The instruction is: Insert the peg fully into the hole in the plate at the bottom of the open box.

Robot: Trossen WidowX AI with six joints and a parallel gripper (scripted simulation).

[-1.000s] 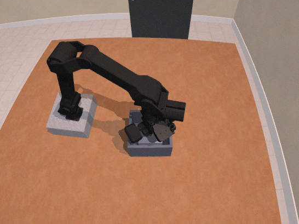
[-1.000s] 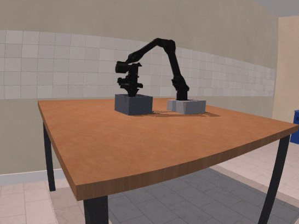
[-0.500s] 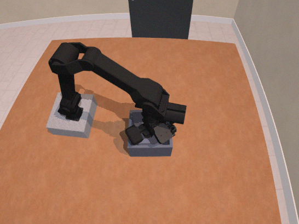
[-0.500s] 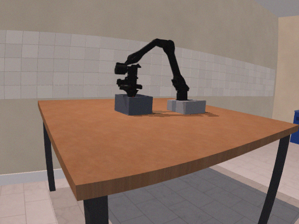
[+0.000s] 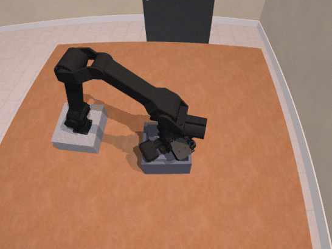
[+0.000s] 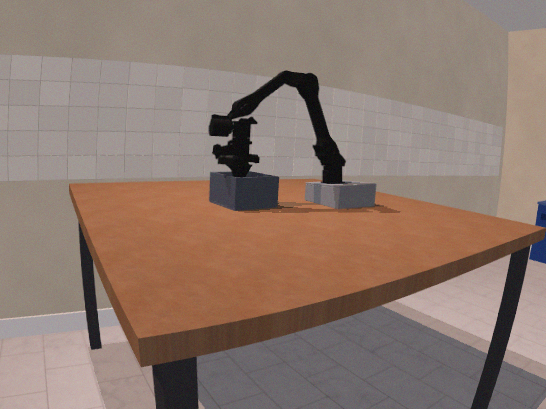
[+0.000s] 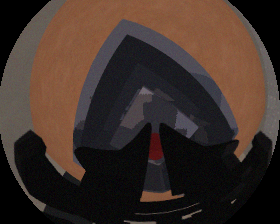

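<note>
Now: the red peg 1 cm behind my hand, 1 cm to the left of it and 4 cm below it. From my hand the other things lie so: pale plate: 1 cm behind, 1 cm to the left, 5 cm below; then box: 1 cm behind, 1 cm to the left, 7 cm below.
</note>
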